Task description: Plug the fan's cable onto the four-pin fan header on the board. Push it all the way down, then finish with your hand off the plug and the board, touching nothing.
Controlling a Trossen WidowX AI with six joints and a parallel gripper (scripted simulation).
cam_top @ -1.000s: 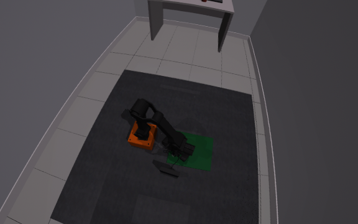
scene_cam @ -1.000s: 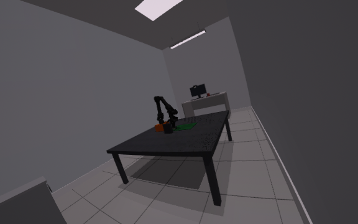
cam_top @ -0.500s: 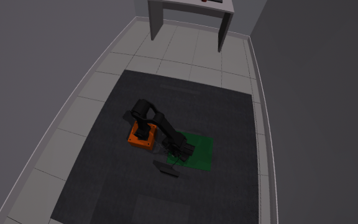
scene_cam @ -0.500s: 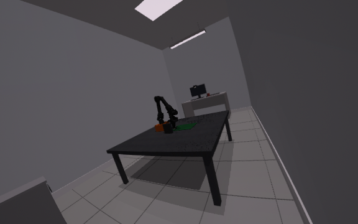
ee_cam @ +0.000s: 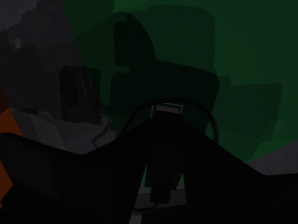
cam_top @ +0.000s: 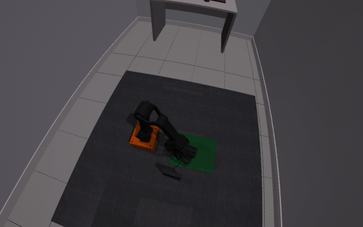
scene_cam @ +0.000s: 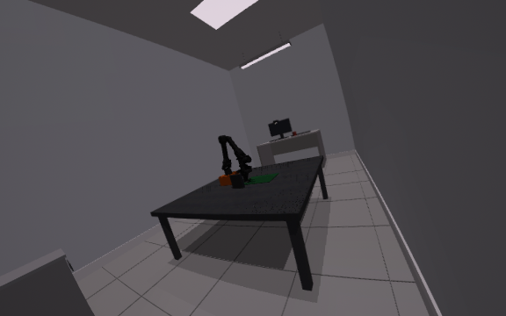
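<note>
Now: the black plug 1 cm to the right of my gripper tip, 1 cm behind it and 1 cm above it. From my gripper tip the other things lie so: black fan (13 cm to the right, 3 cm above, 2 cm behind); green board (11 cm ahead, 4 cm below, 3 cm to the left).
</note>
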